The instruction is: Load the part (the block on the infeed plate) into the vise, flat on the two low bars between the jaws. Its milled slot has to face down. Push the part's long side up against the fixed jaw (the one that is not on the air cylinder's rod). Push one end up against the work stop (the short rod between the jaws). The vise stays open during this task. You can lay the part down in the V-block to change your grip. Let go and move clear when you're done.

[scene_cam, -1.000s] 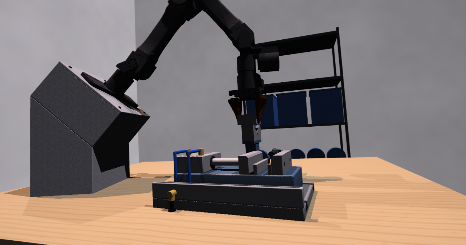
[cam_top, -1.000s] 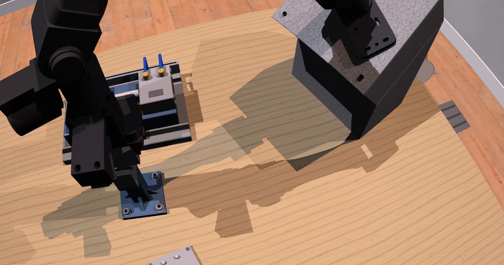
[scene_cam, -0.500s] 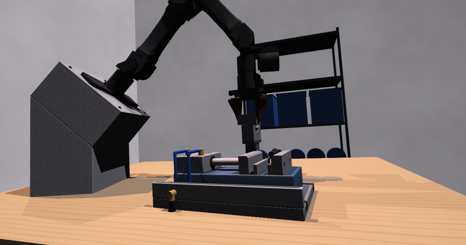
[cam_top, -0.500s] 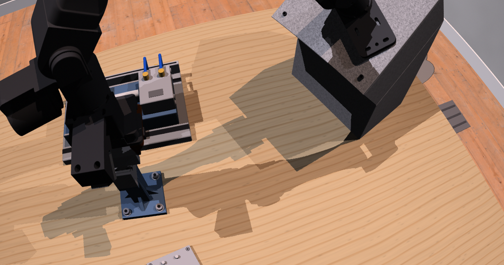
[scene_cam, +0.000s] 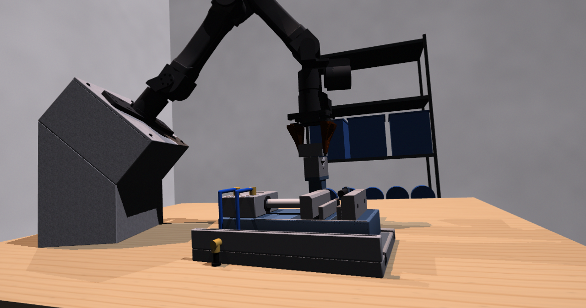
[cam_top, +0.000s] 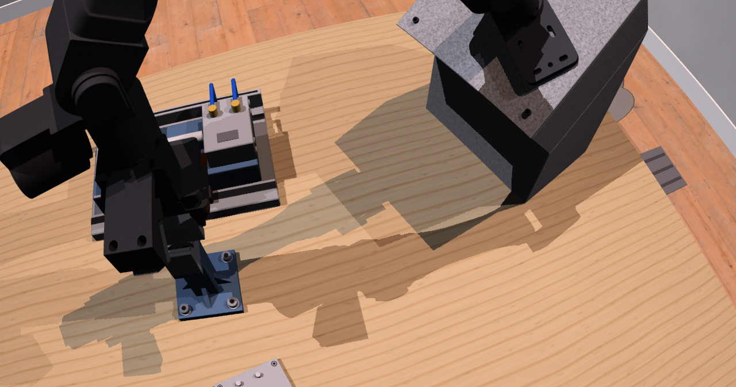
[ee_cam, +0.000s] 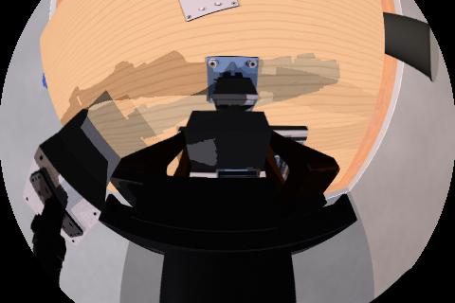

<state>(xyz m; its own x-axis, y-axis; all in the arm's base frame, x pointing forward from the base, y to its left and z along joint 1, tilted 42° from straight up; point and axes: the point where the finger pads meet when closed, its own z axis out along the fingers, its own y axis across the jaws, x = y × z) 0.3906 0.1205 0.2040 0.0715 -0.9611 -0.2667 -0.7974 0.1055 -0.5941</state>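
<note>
The grey part lies right at my hand. From my hand the other things lie so: moving jaw 180 mm to the right, 100 mm below, 90 mm ahead; cylinder rod 190 mm to the right, 100 mm below, 40 mm ahead; work stop rod 130 mm to the right, 120 mm ahead, 90 mm below.
</note>
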